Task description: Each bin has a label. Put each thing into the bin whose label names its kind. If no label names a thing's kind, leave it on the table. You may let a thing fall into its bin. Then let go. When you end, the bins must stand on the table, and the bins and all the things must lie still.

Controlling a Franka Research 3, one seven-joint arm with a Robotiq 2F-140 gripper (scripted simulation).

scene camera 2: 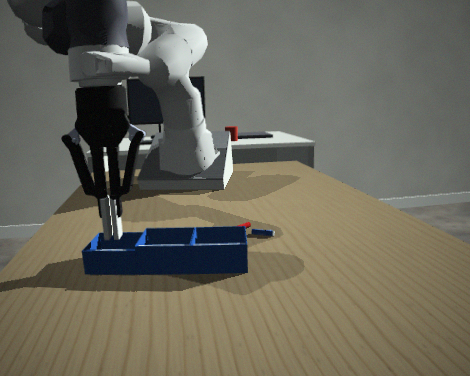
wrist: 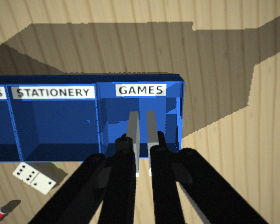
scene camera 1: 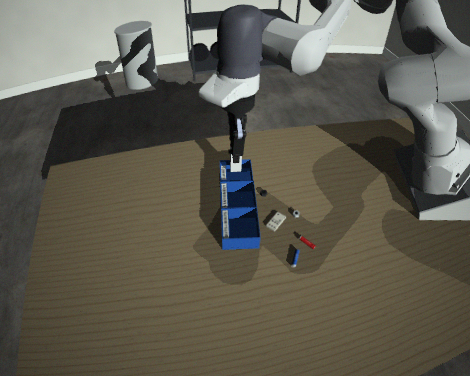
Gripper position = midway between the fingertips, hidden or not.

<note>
In view: the gripper (scene camera 2: pixel 113 237), a blue bin (scene camera 2: pixel 213 250) and a white domino (wrist: pixel 33 175).
The blue bin shows as well in the wrist view (wrist: pixel 85 114) and in scene camera 1 (scene camera 1: pixel 239 215). The gripper also shows in the wrist view (wrist: pixel 143 123) and in scene camera 1 (scene camera 1: pixel 235 168).
</note>
